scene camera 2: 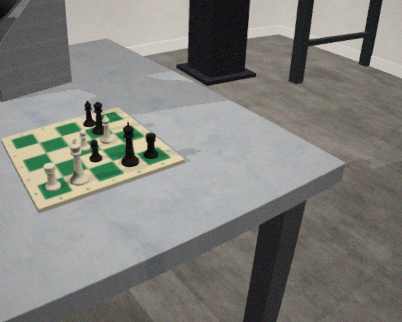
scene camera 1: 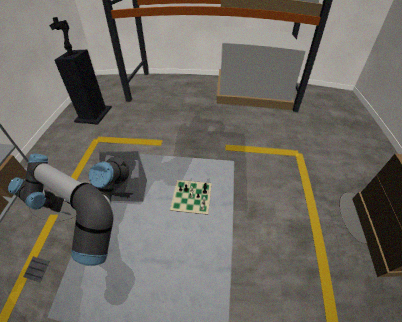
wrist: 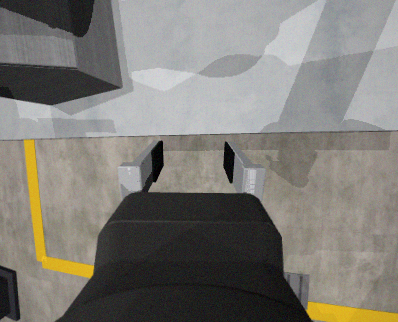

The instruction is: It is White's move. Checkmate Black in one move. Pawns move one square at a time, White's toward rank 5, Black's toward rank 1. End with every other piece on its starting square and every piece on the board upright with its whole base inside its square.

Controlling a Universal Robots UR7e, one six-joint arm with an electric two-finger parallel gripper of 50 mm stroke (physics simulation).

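Pixels of known places: gripper, fingertip midpoint: (scene camera 1: 71,209) (wrist: 193,153); arm's base, origin of the base link: (scene camera 1: 116,170).
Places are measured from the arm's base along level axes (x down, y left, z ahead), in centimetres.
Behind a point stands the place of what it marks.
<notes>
The chessboard (scene camera 1: 184,201) {x 18.3, y -1.1, z 38.7 cm} (scene camera 2: 107,171) {x 18.4, y 4.0, z 49.9 cm} has green and cream squares. In scene camera 2, a white rook (scene camera 2: 51,181) {x 17.1, y -4.0, z 50.4 cm} and white king (scene camera 2: 77,167) {x 16.0, y -0.3, z 50.6 cm} stand at its front left, and the black king (scene camera 2: 130,150) {x 16.1, y 7.7, z 49.7 cm} and black rook (scene camera 2: 150,148) {x 17.0, y 11.0, z 49.2 cm} at its front right. A black pawn (scene camera 2: 95,153) {x 17.2, y 3.6, z 46.3 cm}, a small white piece (scene camera 2: 83,142) {x 17.1, y 3.1, z 42.5 cm} and a taller white piece (scene camera 2: 106,134) {x 17.1, y 7.0, z 41.9 cm} stand midboard. Two dark pieces, one (scene camera 2: 88,117) {x 16.9, y 6.4, z 35.0 cm} behind another (scene camera 2: 99,122) {x 16.5, y 7.1, z 38.5 cm}, stand near the back. All look upright. My gripper (wrist: 193,153) {x 4.7, y -27.6, z -17.6 cm} is open and empty, past the table edge, away from the board.
The grey table (scene camera 1: 170,260) {x 18.9, y -36.5, z 39.7 cm} (scene camera 2: 210,175) {x 19.0, y 16.5, z 56.8 cm} (wrist: 175,105) {x 19.0, y -20.1, z -11.4 cm} carries the board. A grey block (scene camera 1: 137,177) {x 2.9, y -0.4, z 12.5 cm} (scene camera 2: 37,55) {x 11.3, y 3.0, z 12.6 cm} (wrist: 97,50) {x 13.9, y -9.7, z -4.7 cm} stands beside the arm's base. A black pedestal (scene camera 1: 80,85) (scene camera 2: 217,35), a rack (scene camera 1: 120,65) and a dark cabinet (scene camera 1: 385,215) stand around.
</notes>
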